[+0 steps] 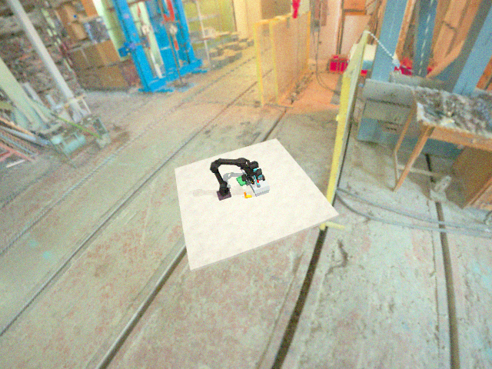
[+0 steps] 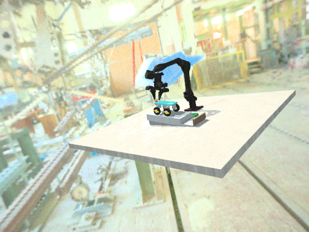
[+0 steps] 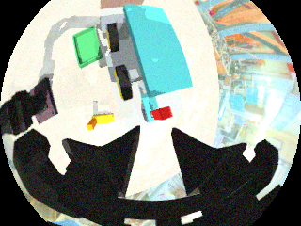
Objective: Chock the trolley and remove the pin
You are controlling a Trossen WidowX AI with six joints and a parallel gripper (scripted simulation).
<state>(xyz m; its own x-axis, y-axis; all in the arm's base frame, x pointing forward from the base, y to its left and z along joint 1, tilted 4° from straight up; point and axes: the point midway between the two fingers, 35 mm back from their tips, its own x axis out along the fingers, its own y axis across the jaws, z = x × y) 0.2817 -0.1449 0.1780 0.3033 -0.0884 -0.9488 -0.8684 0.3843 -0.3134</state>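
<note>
Right now the red-headed stop pin is 40 mm below my gripper tip and 20 mm ahead of it. Round my gripper tip: trolley (110 mm to the left, 60 mm below, 50 mm ahead); then grey ramp (120 mm below, 110 mm to the left, 50 mm ahead); then yellow chock (150 mm below, 100 mm behind).
</note>
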